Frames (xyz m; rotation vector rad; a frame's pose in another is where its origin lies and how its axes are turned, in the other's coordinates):
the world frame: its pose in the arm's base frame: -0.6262 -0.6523 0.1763 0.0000 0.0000 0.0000
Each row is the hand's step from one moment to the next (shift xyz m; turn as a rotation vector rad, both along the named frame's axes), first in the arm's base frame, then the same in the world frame.
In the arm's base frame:
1: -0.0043 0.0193 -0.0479 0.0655 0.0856 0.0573
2: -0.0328 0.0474 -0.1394 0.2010 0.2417 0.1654
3: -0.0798 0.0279 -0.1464 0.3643 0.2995 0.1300
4: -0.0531 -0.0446 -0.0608 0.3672 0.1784 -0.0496
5: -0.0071 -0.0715 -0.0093 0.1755 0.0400 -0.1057
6: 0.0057 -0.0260 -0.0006 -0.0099 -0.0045 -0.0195
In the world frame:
1: -0.0043 0.0193 -0.0479 0.0655 0.0856 0.0573
2: -0.0328 0.0474 -0.1394 0.2010 0.2417 0.1654
3: -0.0798 0.0279 -0.1464 0.3643 0.2995 0.1300
4: -0.0531 -0.0446 -0.0608 0.3672 0.1784 -0.0496
5: -0.0071 -0.0715 -0.0093 0.1755 0.0400 -0.1057
6: 0.0057 -0.0260 -0.0006 -0.0099 -0.0045 -0.0195

